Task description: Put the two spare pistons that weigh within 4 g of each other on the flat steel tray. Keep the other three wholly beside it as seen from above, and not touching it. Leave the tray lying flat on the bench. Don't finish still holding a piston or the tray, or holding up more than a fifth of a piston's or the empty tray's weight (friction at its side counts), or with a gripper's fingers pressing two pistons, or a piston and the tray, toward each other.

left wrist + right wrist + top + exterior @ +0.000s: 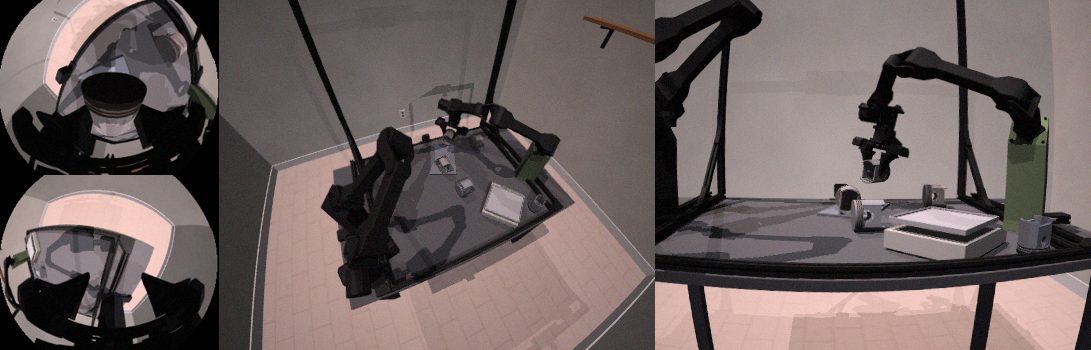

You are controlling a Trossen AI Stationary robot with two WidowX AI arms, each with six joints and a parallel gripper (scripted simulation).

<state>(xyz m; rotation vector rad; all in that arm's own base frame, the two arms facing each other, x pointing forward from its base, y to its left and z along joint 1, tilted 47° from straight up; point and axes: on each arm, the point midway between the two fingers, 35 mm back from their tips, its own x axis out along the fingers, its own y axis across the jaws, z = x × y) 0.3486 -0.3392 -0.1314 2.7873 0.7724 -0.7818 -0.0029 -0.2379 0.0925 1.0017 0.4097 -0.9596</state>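
The flat grey steel tray is 60 mm ahead of my left hand, 60 mm to the right of it and 130 mm below it. Round my left hand: piston 10 mm ahead, 180 mm to the left, 100 mm below; then white scale pan 470 mm ahead, 110 mm to the left, 80 mm below.
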